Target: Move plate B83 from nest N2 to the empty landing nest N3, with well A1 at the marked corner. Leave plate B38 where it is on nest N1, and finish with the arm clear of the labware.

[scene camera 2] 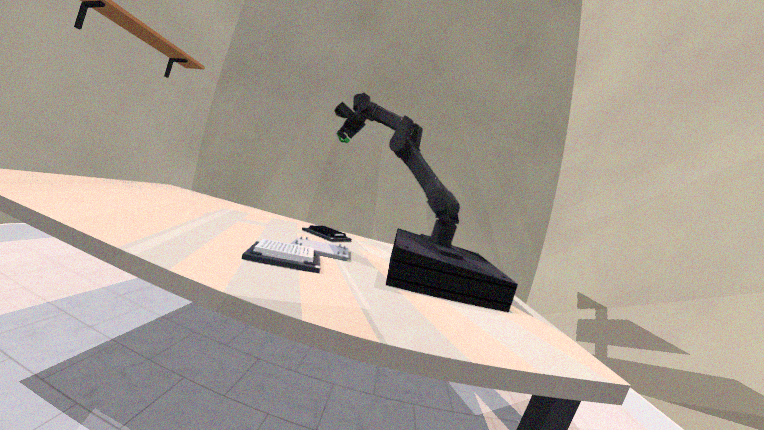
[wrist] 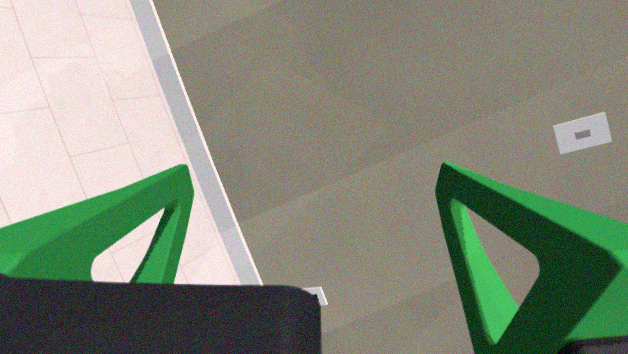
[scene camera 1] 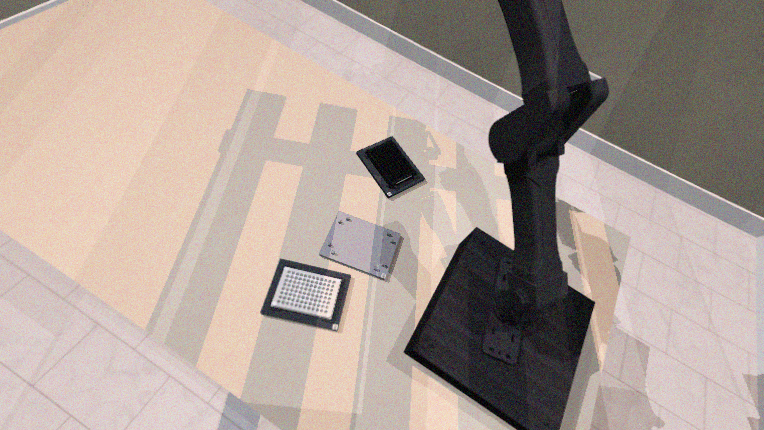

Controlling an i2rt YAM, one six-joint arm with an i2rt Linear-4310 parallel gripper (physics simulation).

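A white 96-well plate [scene camera 1: 306,292] [scene camera 2: 284,251] sits on a dark nest [scene camera 1: 269,308] [scene camera 2: 283,264]. A black plate [scene camera 1: 391,161] [scene camera 2: 330,231] sits on another dark nest [scene camera 1: 417,182]. The grey landing nest [scene camera 1: 359,245] [scene camera 2: 332,248] lies between them, empty, with small pegs near its corners and a pale mark [scene camera 1: 383,275] at one corner. No ID labels are readable, so I cannot tell which plate is B83. My gripper [scene camera 2: 343,137] [wrist: 314,177] is open and empty, high above the table and apart from the labware; it does not show in scene camera 1.
The arm stands on a black base block [scene camera 1: 497,331] [scene camera 2: 451,272] beside the nests. The tabletop [scene camera 1: 133,133] [scene camera 2: 133,213] carries striped shadows. A wooden shelf [scene camera 2: 141,32] is on the wall. The wrist view shows floor, wall and a white wall plate [wrist: 567,137].
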